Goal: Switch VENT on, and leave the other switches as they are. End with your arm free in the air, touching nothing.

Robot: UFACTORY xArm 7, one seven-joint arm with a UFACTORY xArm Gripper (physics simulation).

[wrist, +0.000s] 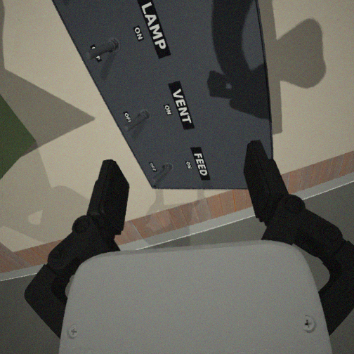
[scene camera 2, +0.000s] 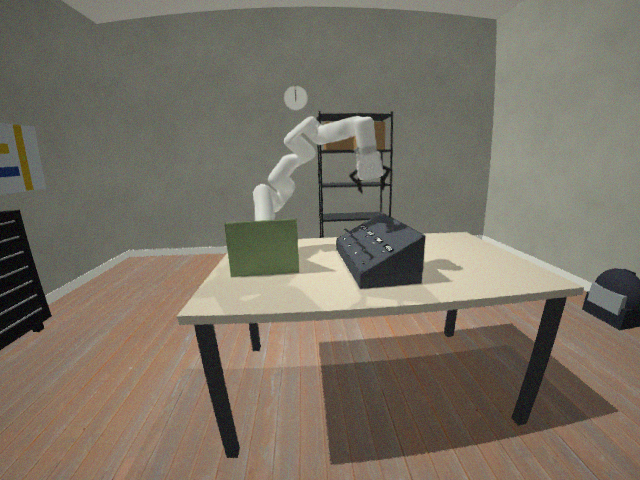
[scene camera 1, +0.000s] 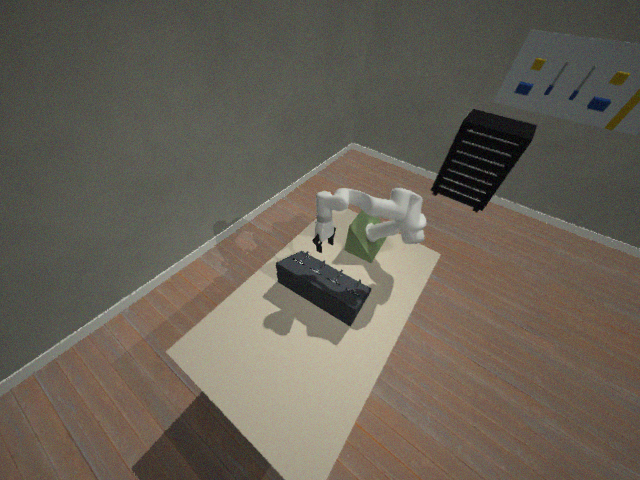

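Seen in the pictures: gripper, fingertip midpoint: (scene camera 2: 372, 190) (scene camera 1: 325, 247); arm's base at its link origin: (scene camera 2: 265, 240) (scene camera 1: 371, 232).
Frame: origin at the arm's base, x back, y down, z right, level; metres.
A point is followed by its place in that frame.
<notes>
The dark switch panel (scene camera 1: 315, 290) @[z 0.061, x -0.602, y -0.034 m] (scene camera 2: 393, 271) @[z 0.325, x -0.480, y 0.059 m] (wrist: 192, 62) stands on the table with a sloped face. In the wrist view the VENT switch (wrist: 137, 121) leans to its OFF side, beside the VENT label (wrist: 181, 105). The LAMP switch (wrist: 103, 49) and FEED switch (wrist: 162, 173) lean to their OFF sides too. The DRIVE label does not show in the wrist view. My gripper (scene camera 1: 325, 246) @[z 0.102, x -0.461, y -0.216 m] (scene camera 2: 372, 189) @[z 0.102, x -0.461, y -0.216 m] (wrist: 181, 163) is open and empty, in the air above the panel, near its FEED end. In the wrist view the FEED switch appears between the fingers, and the VENT switch a little beyond them.
A green block (scene camera 1: 360, 243) @[z 0.015, x -0.142, y -0.013 m] (scene camera 2: 263, 249) @[z 0.115, x 0.002, y 0.006 m] (wrist: 12, 135) stands by the arm's base on the table (scene camera 1: 289, 392) @[z -0.082, x -1.028, y 0.120 m] (scene camera 2: 491, 268) @[z 0.255, x -0.980, y 0.120 m]. A black drawer cabinet (scene camera 1: 485, 160) (scene camera 2: 18, 273) and a shelf rack (scene camera 2: 320, 196) stand away from the table.
</notes>
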